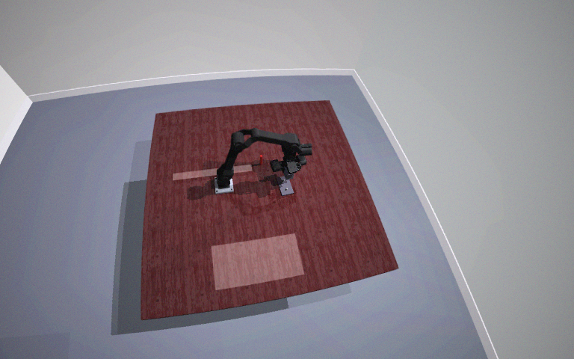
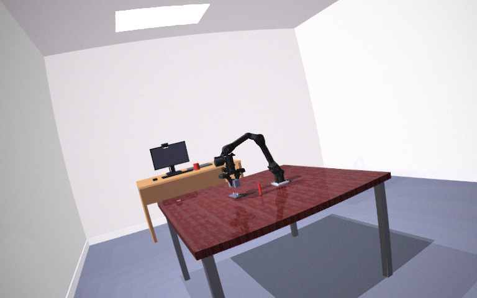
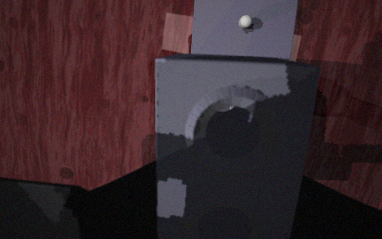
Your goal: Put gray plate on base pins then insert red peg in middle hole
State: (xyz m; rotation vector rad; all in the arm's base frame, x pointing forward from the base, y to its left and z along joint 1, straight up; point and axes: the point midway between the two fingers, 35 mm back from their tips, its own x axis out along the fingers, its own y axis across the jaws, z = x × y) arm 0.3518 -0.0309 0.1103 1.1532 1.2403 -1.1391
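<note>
Right now my gripper tip is 10 mm past the gray base, 40 mm to the left of it and 80 mm above it. From my gripper tip the other things lie so: gray plate: 30 mm above; then red peg: 120 mm behind, 130 mm to the left, 50 mm below.
</note>
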